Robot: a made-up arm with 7 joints.
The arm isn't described. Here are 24 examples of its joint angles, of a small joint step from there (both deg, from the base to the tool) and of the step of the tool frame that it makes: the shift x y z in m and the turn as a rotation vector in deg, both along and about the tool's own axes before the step.
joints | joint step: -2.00 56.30 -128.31 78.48 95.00 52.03 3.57 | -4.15 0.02 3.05 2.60 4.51 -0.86 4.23
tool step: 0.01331 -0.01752 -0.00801 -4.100 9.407 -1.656
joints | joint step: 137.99 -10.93 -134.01 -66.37 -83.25 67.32 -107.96 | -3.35 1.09 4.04 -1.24 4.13 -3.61 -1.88
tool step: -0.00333 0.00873 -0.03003 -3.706 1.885 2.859
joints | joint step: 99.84 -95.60 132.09 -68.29 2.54 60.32 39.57 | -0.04 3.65 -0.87 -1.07 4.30 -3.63 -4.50
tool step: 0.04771 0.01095 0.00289 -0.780 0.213 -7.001
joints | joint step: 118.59 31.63 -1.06 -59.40 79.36 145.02 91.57 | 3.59 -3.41 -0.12 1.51 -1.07 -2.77 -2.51
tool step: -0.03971 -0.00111 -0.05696 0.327 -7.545 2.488
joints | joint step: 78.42 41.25 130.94 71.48 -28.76 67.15 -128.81 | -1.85 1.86 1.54 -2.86 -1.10 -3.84 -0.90
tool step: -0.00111 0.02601 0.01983 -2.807 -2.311 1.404
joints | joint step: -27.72 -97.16 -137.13 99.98 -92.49 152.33 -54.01 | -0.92 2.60 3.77 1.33 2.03 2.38 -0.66
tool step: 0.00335 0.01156 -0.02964 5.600 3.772 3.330
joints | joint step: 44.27 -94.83 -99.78 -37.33 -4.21 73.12 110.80 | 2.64 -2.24 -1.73 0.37 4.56 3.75 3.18
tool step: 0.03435 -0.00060 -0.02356 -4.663 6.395 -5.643
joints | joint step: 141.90 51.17 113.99 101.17 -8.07 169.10 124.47 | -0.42 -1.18 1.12 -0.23 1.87 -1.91 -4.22
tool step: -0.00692 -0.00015 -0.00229 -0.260 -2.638 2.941
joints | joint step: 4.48 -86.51 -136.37 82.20 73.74 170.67 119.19 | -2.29 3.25 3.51 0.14 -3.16 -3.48 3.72
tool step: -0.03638 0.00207 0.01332 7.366 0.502 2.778
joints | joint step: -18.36 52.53 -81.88 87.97 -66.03 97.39 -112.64 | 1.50 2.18 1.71 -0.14 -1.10 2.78 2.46
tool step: -0.00487 -0.00105 -0.01117 4.993 4.031 -0.422
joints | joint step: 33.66 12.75 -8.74 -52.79 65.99 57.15 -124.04 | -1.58 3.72 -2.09 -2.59 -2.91 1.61 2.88
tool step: -0.04700 0.01880 0.08313 3.183 -5.216 1.626
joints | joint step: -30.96 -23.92 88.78 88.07 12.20 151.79 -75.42 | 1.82 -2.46 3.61 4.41 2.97 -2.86 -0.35
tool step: 0.01684 -0.01576 -0.03322 -8.137 5.721 -4.953
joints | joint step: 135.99 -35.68 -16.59 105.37 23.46 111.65 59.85 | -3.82 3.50 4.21 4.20 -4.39 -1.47 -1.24
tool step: -0.02013 -0.02197 0.00623 1.976 -2.563 -3.332
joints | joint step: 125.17 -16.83 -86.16 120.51 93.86 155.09 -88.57 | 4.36 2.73 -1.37 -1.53 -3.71 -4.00 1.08
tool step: -0.01306 0.01598 0.00558 -7.999 2.223 3.454
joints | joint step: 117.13 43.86 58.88 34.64 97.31 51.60 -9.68 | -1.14 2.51 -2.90 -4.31 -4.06 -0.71 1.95
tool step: -0.00527 0.01504 -0.05548 1.279 -7.816 -1.539
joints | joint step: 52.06 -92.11 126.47 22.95 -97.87 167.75 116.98 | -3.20 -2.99 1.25 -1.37 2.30 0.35 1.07
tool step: -0.03807 -0.03106 -0.05538 -2.101 -3.704 4.454
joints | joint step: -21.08 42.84 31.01 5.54 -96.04 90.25 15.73 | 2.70 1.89 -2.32 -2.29 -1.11 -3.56 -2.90
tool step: 0.00109 -0.00941 0.05304 5.825 -4.196 -3.490
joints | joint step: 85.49 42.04 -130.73 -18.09 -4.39 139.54 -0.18 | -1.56 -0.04 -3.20 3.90 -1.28 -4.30 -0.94
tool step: 0.00697 0.01902 -0.00114 -4.812 -4.154 -7.281
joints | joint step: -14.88 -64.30 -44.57 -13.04 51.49 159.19 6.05 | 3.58 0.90 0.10 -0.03 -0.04 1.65 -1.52
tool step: 0.02147 0.00327 -0.04087 0.571 2.029 2.566
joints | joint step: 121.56 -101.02 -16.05 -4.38 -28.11 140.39 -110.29 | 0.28 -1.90 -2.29 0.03 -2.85 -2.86 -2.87
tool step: -0.03089 0.00732 0.00611 -1.769 -4.922 6.101
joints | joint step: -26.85 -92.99 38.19 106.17 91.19 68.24 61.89 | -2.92 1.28 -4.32 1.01 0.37 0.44 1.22
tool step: -0.01319 -0.03854 -0.02148 -4.824 3.445 -0.694
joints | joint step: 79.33 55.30 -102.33 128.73 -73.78 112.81 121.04 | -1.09 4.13 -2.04 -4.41 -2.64 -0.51 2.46
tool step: -0.05288 -0.03002 0.00426 -3.342 3.036 3.418
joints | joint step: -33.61 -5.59 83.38 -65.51 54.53 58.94 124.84 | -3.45 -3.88 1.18 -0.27 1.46 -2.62 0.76
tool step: 0.00842 -0.00850 -0.02686 1.596 -2.061 2.587
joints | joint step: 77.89 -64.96 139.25 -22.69 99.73 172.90 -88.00 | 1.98 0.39 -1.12 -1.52 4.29 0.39 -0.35
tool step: 0.00895 0.00488 0.00285 1.363 0.308 -3.509
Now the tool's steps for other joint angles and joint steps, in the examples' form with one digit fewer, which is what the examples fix.
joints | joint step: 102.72 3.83 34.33 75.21 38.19 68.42 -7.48 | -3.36 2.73 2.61 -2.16 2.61 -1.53 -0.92
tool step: -0.0102 -0.0249 -0.0386 -2.29 -1.28 2.18
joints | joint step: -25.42 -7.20 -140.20 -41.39 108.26 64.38 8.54 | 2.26 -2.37 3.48 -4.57 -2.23 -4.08 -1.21
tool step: 0.0156 0.0446 -0.0633 -7.13 -2.02 -4.18
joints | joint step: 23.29 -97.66 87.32 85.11 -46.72 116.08 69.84 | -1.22 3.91 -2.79 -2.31 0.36 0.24 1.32
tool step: -0.0063 -0.0068 -0.0483 -0.41 -3.91 2.50
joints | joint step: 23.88 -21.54 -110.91 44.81 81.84 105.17 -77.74 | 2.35 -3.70 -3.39 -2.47 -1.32 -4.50 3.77
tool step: -0.0542 0.0016 -0.0363 -6.37 0.65 4.32
